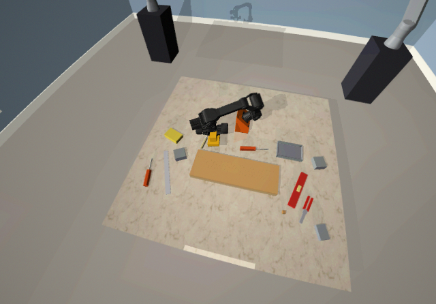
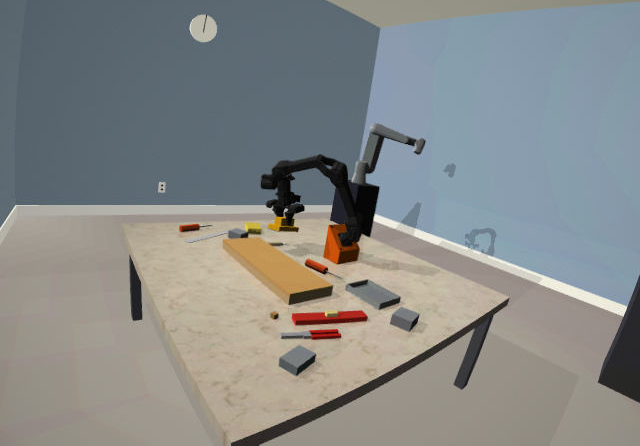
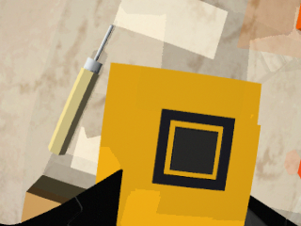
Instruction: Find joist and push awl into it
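Now: gripper tip 3 cm below the square light, 2 cm past it and 1 cm to the left of it. The rest, counted from my gripper tip: yellow stud finder 2 cm above, 1 cm behind; yellow block 30 cm to the right, 11 cm below; awl 12 cm below, 7 cm to the right, 3 cm behind.
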